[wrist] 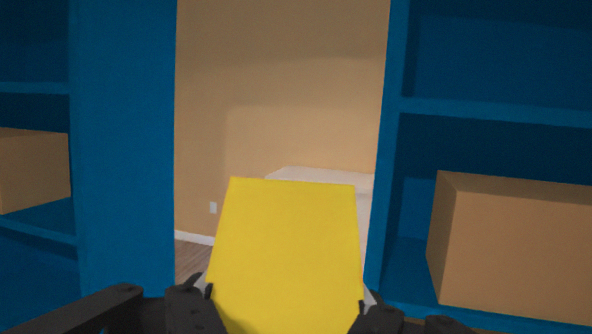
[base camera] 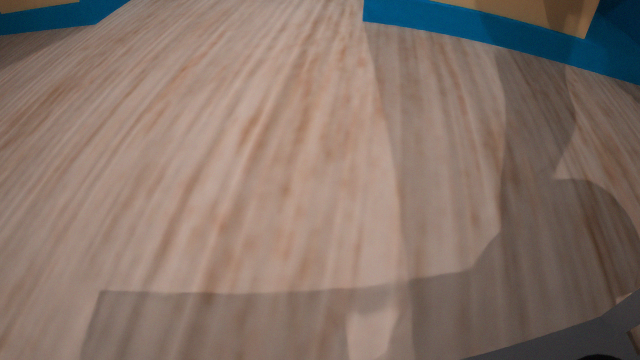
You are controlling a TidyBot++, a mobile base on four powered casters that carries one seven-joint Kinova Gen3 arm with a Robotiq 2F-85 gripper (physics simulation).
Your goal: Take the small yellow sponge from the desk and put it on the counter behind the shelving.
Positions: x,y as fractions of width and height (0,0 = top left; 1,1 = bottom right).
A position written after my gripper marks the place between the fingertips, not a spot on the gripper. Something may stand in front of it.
Scene:
my gripper: wrist 0.48,0.87; not seen in the base camera view (out of frame)
yellow sponge: wrist 0.48,0.75; not seen in the base camera view (out of frame)

